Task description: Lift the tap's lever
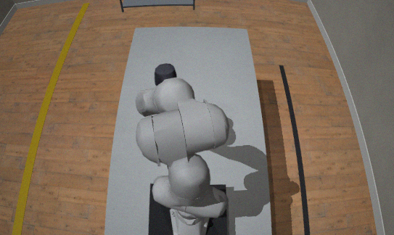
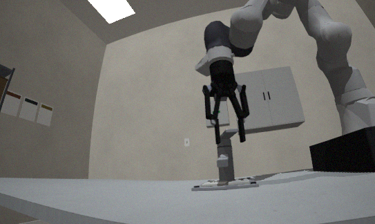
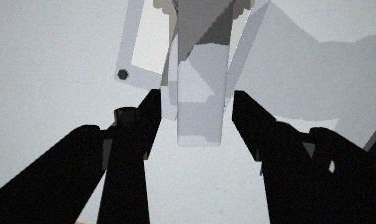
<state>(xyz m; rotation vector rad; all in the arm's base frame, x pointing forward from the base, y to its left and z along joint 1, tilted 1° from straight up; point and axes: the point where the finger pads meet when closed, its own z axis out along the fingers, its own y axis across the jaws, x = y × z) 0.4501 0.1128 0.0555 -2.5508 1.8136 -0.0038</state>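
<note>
The lever is 10 mm ahead of my hand and 30 mm to the right of it. The rest, counted from my hand: flat grey base plate (30 mm ahead, 80 mm to the right, 140 mm below); then grey tap (20 mm ahead, 60 mm to the right, 40 mm below).
</note>
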